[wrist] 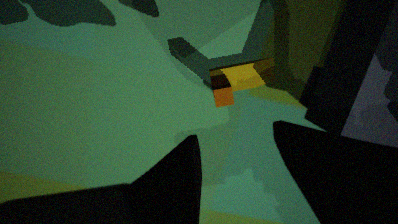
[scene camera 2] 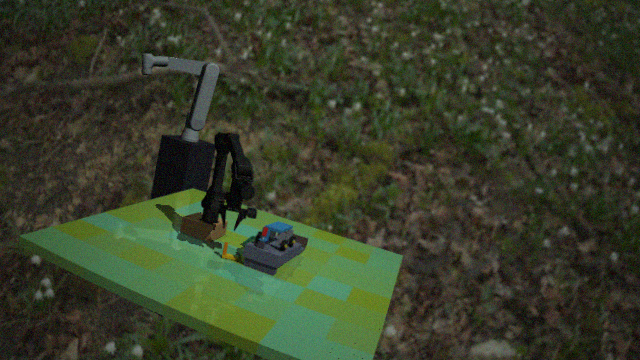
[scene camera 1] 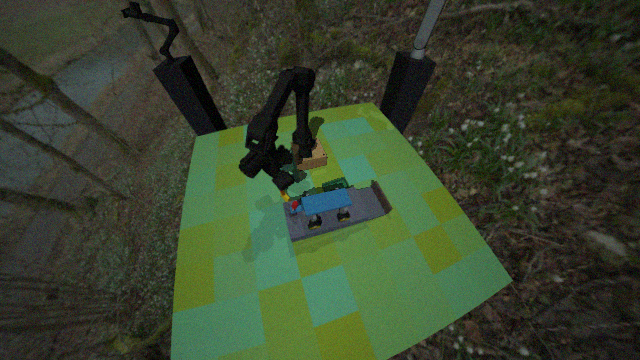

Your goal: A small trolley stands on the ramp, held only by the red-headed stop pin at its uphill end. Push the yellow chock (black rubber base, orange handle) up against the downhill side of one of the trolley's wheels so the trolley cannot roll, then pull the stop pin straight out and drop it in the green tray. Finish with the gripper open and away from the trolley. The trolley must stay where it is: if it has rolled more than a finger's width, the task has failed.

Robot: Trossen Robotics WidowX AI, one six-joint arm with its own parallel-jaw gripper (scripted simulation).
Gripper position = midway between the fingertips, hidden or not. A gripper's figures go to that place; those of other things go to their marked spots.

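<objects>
Gripper (scene camera 1: 277, 181) at 0.69 m from the lens; a blue trolley (scene camera 1: 336, 198) at 0.60 m from the lens.
</objects>
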